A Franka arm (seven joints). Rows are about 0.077 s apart.
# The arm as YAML. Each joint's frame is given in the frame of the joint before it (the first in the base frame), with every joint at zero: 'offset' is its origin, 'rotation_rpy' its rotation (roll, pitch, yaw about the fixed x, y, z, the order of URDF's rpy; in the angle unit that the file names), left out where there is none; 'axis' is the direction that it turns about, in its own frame. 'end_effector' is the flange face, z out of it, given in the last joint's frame.
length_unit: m
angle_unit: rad
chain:
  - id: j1
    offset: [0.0, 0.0, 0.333]
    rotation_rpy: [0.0, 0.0, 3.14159]
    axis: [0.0, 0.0, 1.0]
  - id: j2
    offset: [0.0, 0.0, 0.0]
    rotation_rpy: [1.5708, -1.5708, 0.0]
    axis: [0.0, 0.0, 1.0]
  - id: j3
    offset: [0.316, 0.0, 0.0]
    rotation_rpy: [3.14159, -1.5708, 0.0]
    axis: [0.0, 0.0, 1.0]
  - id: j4
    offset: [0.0, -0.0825, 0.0]
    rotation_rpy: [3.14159, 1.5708, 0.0]
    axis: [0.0, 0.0, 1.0]
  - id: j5
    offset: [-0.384, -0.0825, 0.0]
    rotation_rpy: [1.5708, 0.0, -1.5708]
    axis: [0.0, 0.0, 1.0]
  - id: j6
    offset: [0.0, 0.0, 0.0]
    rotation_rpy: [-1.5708, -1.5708, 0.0]
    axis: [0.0, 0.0, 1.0]
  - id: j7
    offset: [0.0, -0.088, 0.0]
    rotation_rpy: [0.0, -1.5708, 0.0]
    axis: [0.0, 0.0, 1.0]
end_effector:
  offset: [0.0, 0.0, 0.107]
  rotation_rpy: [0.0, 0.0, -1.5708]
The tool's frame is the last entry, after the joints.
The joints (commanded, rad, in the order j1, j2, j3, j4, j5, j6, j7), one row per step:
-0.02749, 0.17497, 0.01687, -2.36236, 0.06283, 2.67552, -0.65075
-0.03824, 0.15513, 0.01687, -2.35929, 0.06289, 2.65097, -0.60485
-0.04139, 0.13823, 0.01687, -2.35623, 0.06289, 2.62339, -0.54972
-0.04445, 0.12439, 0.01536, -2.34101, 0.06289, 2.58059, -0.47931
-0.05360, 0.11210, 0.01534, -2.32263, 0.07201, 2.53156, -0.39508
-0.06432, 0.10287, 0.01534, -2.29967, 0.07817, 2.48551, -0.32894
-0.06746, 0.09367, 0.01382, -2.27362, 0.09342, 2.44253, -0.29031
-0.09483, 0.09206, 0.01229, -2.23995, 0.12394, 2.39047, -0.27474
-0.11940, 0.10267, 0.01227, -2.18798, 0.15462, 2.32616, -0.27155
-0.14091, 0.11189, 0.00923, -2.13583, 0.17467, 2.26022, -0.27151
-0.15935, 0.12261, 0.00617, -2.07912, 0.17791, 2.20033, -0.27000
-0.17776, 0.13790, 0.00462, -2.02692, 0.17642, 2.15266, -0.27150
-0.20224, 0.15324, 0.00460, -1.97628, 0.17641, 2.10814, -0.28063
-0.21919, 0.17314, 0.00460, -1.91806, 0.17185, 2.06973, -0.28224
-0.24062, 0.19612, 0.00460, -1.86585, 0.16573, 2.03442, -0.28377
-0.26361, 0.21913, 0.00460, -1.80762, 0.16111, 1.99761, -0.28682
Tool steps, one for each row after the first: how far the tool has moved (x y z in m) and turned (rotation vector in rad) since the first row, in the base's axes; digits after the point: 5 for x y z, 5 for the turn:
-0.00008, -0.00544, 0.00910, 0.00733, 0.00293, -0.05529
-0.00073, -0.00685, 0.01638, 0.01583, 0.01213, -0.11198
0.00105, -0.00895, 0.02546, 0.02614, 0.02795, -0.18472
0.00284, -0.01352, 0.03457, 0.04345, 0.04926, -0.28246
0.00593, -0.01892, 0.04447, 0.05636, 0.06563, -0.36130
0.01010, -0.02114, 0.05619, 0.07282, 0.07604, -0.41265
0.01440, -0.03608, 0.06650, 0.09944, 0.09527, -0.47398
0.02247, -0.04869, 0.07731, 0.12731, 0.12017, -0.51543
0.02951, -0.06130, 0.08922, 0.14826, 0.14374, -0.54448
0.03761, -0.07314, 0.10316, 0.15658, 0.15699, -0.56129
0.04509, -0.08487, 0.11377, 0.15986, 0.16649, -0.57240
0.05128, -0.09948, 0.12407, 0.16438, 0.17352, -0.58140
0.06004, -0.11091, 0.13571, 0.16475, 0.17220, -0.58867
0.06664, -0.12522, 0.14300, 0.16313, 0.17656, -0.60100
0.07333, -0.14092, 0.15290, 0.16308, 0.17623, -0.61366

